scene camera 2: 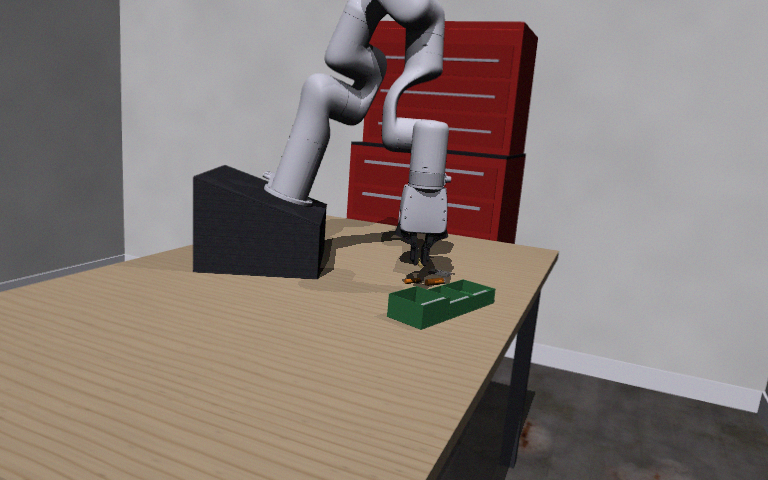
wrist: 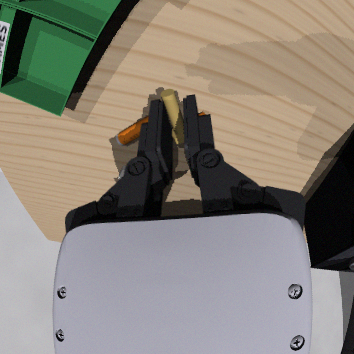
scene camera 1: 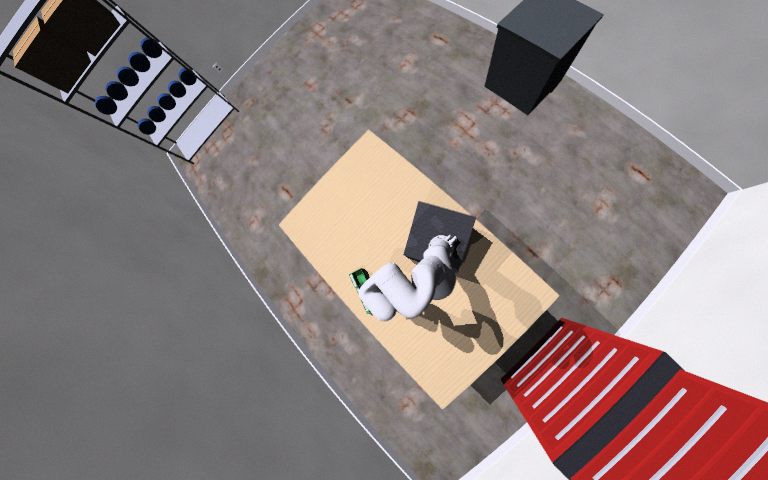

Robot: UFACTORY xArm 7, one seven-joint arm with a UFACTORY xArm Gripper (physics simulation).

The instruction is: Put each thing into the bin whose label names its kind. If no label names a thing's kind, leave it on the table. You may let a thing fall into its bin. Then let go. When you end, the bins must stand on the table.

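Places are measured from the arm's base along level axes (x ahead, y left, z up), in metres.
Where they show: gripper, fingertip midpoint: (scene camera 2: 418,264) (wrist: 177,113); arm's base, link origin: (scene camera 2: 287,196).
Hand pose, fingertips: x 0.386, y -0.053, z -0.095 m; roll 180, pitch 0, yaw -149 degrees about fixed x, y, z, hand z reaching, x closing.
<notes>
Each offset is from my fingertips to the top centre of the thing. "spot": to the spot under its first point. Level surfaces: height alone.
My gripper (scene camera 2: 420,262) (wrist: 177,113) is shut on a brass-coloured bolt {dx +0.001, dy +0.000, dz +0.010 m} (wrist: 173,112), which is held aslant between the fingers; a bit of it shows below the fingertips in the second scene view. Two orange cylinders {dx -0.033, dy +0.062, dz -0.053 m} (scene camera 2: 411,280) {dx +0.014, dy +0.084, dz -0.049 m} (scene camera 2: 434,281) lie on the table below. In the wrist view an orange cylinder {spot: dx +0.016, dy +0.083, dz -0.050 m} (wrist: 132,133) shows left of the fingers, partly hidden. A small grey thing {dx -0.009, dy +0.177, dz -0.056 m} (scene camera 2: 445,273) lies behind the cylinders. The green bins {dx +0.090, dy -0.074, dz -0.017 m} (scene camera 1: 359,277) (scene camera 2: 404,315) (wrist: 61,107) stand joined on the table; a label ending in "MES" shows partly in the wrist view.
The wooden table {dz -0.064 m} (scene camera 1: 351,186) (scene camera 2: 226,362) (wrist: 260,30) bears the black arm base (scene camera 1: 421,226) (scene camera 2: 254,237). A red drawer cabinet (scene camera 1: 600,384) (scene camera 2: 430,164) stands beyond the table. The arm hides part of the bins in the first scene view.
</notes>
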